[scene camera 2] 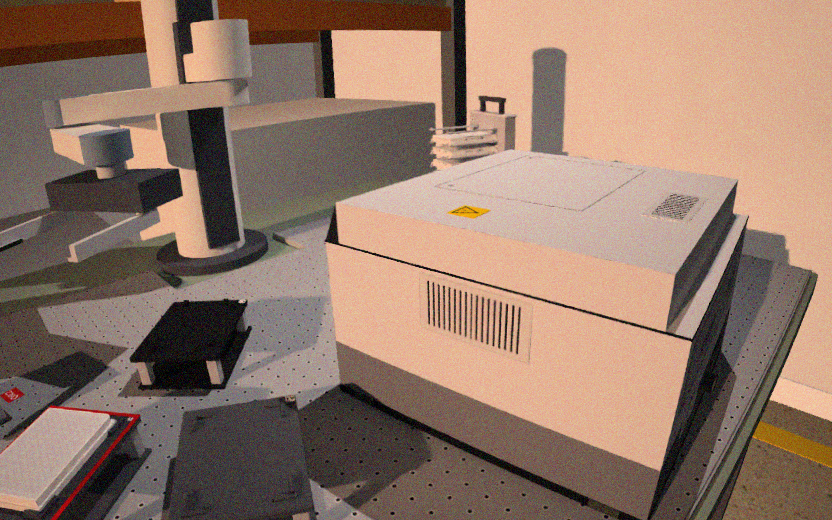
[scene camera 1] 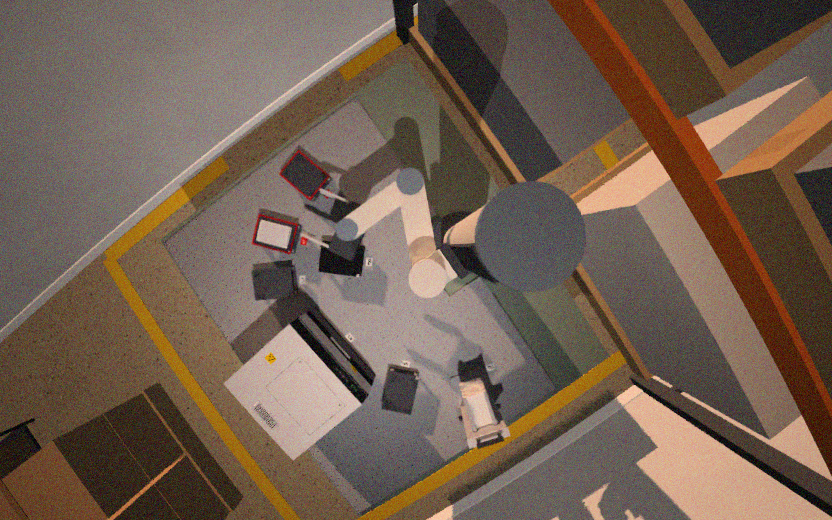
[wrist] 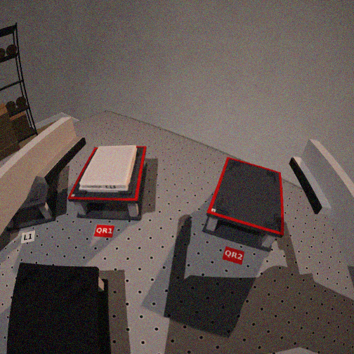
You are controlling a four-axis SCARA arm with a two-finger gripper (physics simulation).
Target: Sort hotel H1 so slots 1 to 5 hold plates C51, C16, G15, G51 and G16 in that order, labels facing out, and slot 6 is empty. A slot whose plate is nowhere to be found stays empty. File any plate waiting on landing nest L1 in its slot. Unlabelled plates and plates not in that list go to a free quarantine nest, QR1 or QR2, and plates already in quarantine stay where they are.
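My gripper (scene camera 1: 312,213) (scene camera 2: 36,248) (wrist: 187,134) is open and empty, its fingers spread at the QR1 and QR2 side of the deck. Nest QR1 (scene camera 1: 294,244) (wrist: 141,172), red-edged, bears a white plate (scene camera 1: 274,234) (scene camera 2: 52,450) (wrist: 109,167); its small label is too blurred to read surely. Nest QR2 (scene camera 1: 304,174) (wrist: 248,197), also red-edged, is empty. Landing nest L1 (scene camera 1: 274,280) (scene camera 2: 239,456) is empty; part of it shows behind the left finger in the wrist view. Hotel H1 (scene camera 1: 489,440) (scene camera 2: 492,125) holds several stacked white plates (scene camera 1: 477,398) (scene camera 2: 463,139); their slots and labels cannot be read.
A black nest (scene camera 1: 341,258) (scene camera 2: 190,331) (wrist: 60,310) stands near the gripper. A large white instrument (scene camera 1: 294,392) (scene camera 2: 503,245) stands beside L1. Another dark nest (scene camera 1: 400,389) stands between the instrument and the hotel. The arm's column (scene camera 2: 211,202) rises at the deck's back.
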